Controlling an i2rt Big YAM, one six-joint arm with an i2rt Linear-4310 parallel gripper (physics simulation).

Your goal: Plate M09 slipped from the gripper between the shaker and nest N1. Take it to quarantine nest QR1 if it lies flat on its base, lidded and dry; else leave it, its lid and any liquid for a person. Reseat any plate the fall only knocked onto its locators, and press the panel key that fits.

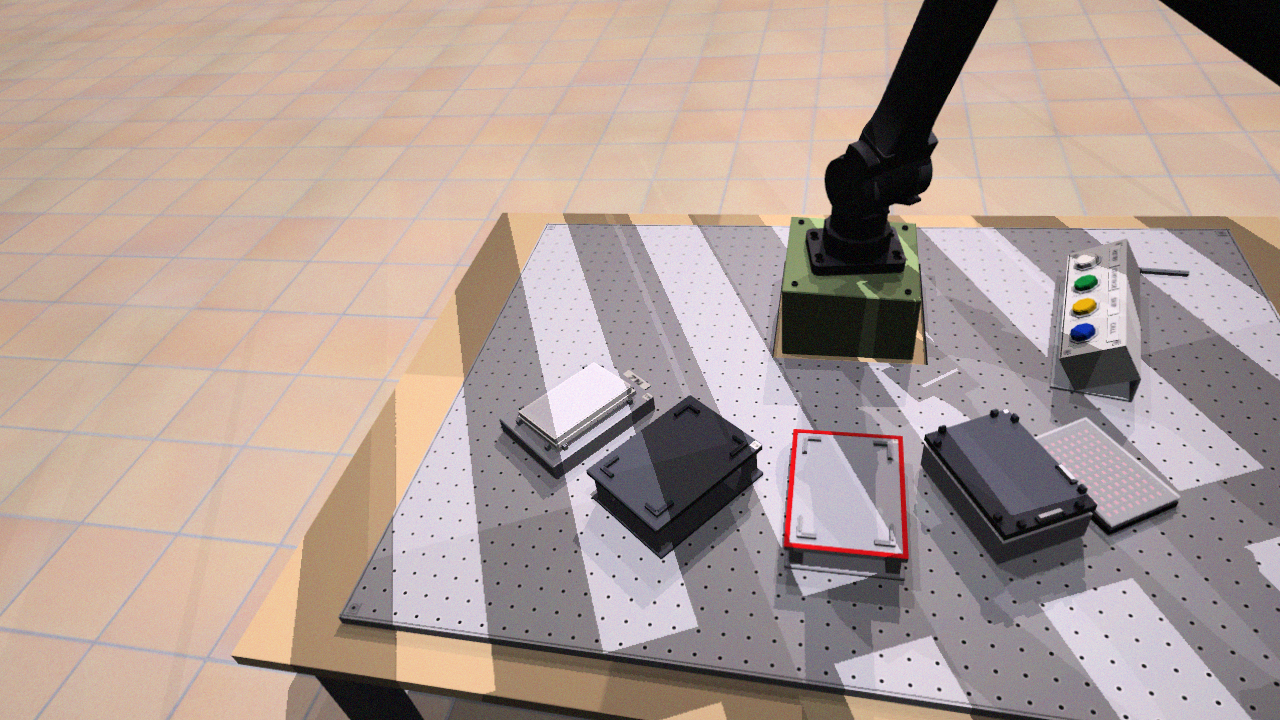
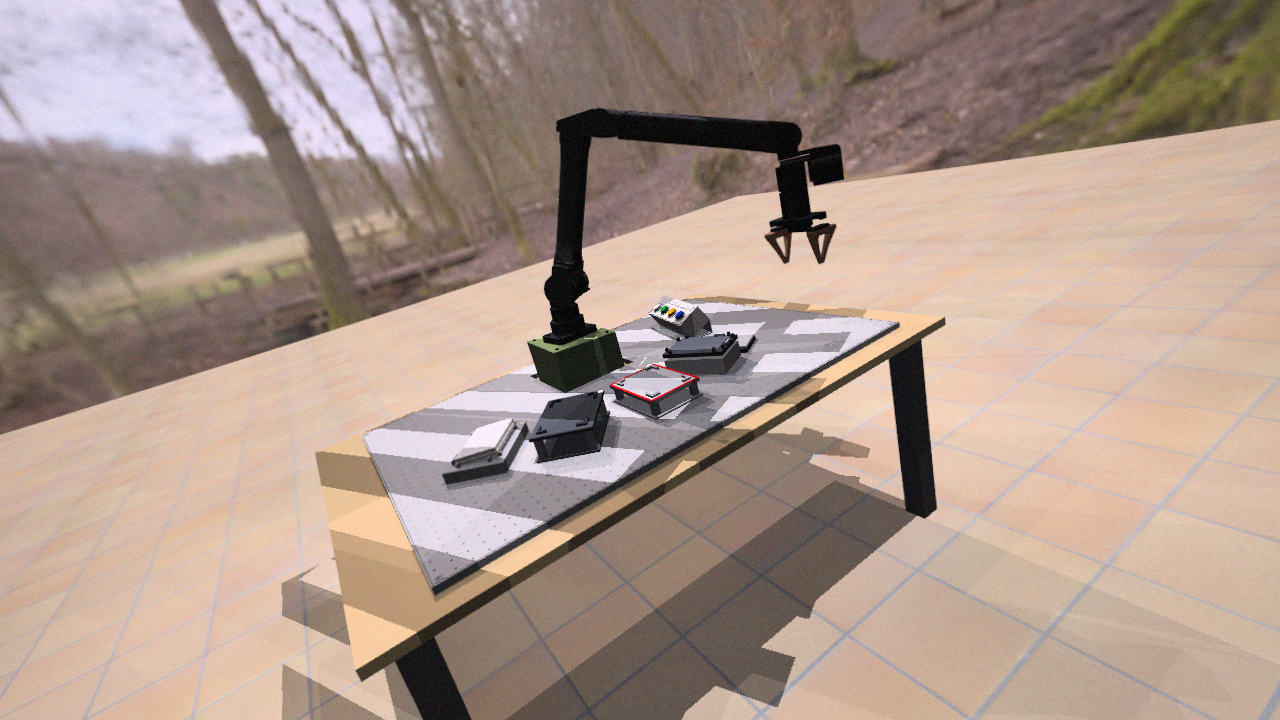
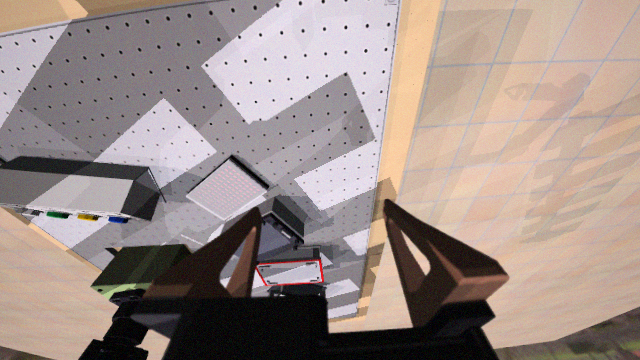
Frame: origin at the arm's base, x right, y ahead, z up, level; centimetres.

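Where they show: gripper, fingertip midpoint: [image 2: 803, 263] [image 3: 321, 208]; arm's base at its link origin: [image 1: 853, 254] [image 2: 570, 336].
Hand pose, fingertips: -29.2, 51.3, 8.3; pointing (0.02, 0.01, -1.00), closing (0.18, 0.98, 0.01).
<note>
Each offset is from my fingertips to the top centre of the thing, as dx, dy, dz. "spot": to the spot under its first point.
A pale plate-like piece with rows of pink wells @(spot: +7.3, -18.4, -16.0) [image 1: 1109, 472] [image 3: 229, 189] lies against the dark box with black pegs @(spot: +18.8, -15.7, -12.2) [image 1: 1011, 474] [image 2: 702, 351]; its label, lid and any liquid cannot be made out. The red-rimmed nest @(+35.3, -16.0, -13.1) [image 1: 846, 492] [image 2: 655, 383] [image 3: 292, 272] shows no plate on top. A black raised nest @(+53.8, -20.6, -11.9) [image 1: 675, 465] [image 2: 570, 425] stands left of it. A white plate-like block @(+66.4, -32.1, -13.1) [image 1: 577, 402] [image 2: 487, 441] sits on a low base at the far left. The key panel @(+0.0, -41.9, -9.3) [image 1: 1096, 308] [image 2: 677, 315] has white, green, yellow and blue keys. My gripper [image 2: 802, 261] [image 3: 321, 208] is open and empty, high above the board's right side.
The green arm base [image 1: 850, 313] [image 2: 575, 360] [image 3: 145, 265] stands at the board's back. A thin rod @(spot: -13.5, -53.7, -17.2) [image 1: 1165, 272] sticks out behind the key panel. A thin pale streak @(spot: +20.4, -36.3, -17.7) [image 1: 939, 377] shows near the arm base. Hard striped shadows cross the perforated board.
</note>
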